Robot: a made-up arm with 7 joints.
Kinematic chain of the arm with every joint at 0, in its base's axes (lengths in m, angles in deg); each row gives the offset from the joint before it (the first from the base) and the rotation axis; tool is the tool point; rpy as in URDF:
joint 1: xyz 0 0 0 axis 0.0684 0.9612 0.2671
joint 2: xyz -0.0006 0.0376 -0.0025 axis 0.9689 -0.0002 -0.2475
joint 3: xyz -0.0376 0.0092 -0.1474 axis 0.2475 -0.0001 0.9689
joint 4: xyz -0.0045 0 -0.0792 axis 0.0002 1 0
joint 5: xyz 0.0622 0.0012 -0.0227 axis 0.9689 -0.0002 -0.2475
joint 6: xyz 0.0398 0 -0.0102 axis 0.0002 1 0
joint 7: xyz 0.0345 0 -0.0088 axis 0.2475 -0.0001 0.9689
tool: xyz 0 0 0 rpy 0 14.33 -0.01
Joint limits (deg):
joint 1: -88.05..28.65
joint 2: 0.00..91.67
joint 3: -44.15..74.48
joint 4: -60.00..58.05
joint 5: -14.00..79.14
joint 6: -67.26..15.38
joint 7: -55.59..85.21
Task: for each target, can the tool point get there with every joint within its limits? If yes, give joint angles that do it. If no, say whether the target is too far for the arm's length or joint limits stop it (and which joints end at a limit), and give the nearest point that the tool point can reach.
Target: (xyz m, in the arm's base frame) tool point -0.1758 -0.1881 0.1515
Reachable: no: joint limits stop it (at a limit: joint 1, joint 2, joint 3, joint 4, joint 6) | nearest point -0.0581 -0.0207 -0.1132 | short by 0.335 m
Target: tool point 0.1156 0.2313 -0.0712
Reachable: yes | joints -16.67 37.01 53.53 -22.87 69.02 -19.99 18.94
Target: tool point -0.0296 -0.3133 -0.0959
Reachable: no: joint limits stop it (at a limit: joint 1, joint 2, joint 3, joint 5) | nearest point -0.0549 -0.0565 -0.1782 | short by 0.271 m
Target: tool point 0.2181 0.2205 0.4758
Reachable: no: too far | nearest point 0.1257 0.2381 0.2019 | short by 0.290 m
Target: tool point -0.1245 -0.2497 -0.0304
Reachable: no: joint limits stop it (at a limit: joint 1, joint 2, joint 3, joint 5, joint 6) | nearest point -0.0552 -0.0399 -0.1399 | short by 0.247 m
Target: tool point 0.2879 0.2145 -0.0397
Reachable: yes | joints -57.20 57.55 -15.70 28.15 51.47 -1.55 -35.95
